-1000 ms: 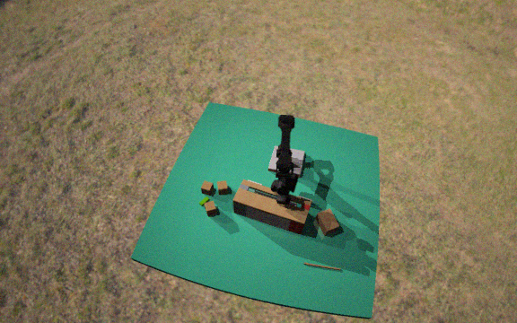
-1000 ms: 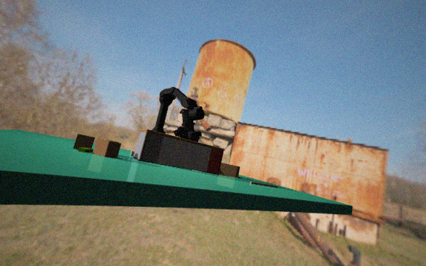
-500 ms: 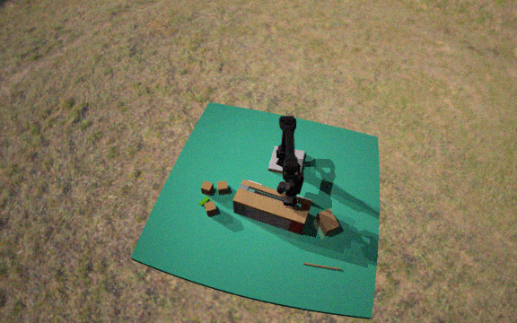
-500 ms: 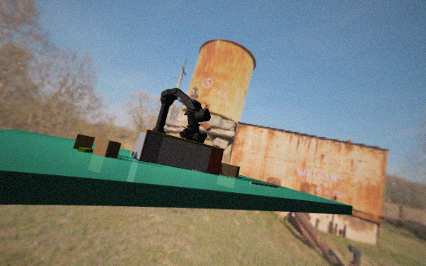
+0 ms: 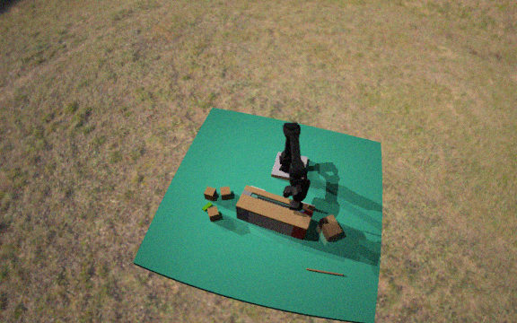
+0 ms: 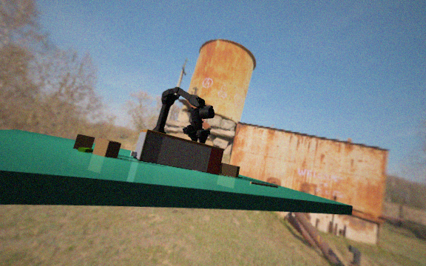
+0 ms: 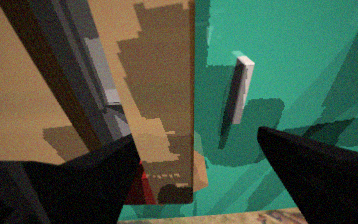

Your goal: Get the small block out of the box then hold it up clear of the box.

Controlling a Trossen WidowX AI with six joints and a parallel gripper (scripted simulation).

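My gripper tip is now 60 mm above the purple block, 30 mm short of it and 20 mm to the right of it. Also, from my gripper tip: thin stick: 270 mm ahead, 260 mm to the left, 110 mm below; then brown block: 190 mm to the left, 80 mm below, 30 mm ahead; then box: 120 mm to the right, 50 mm below, 50 mm ahead.
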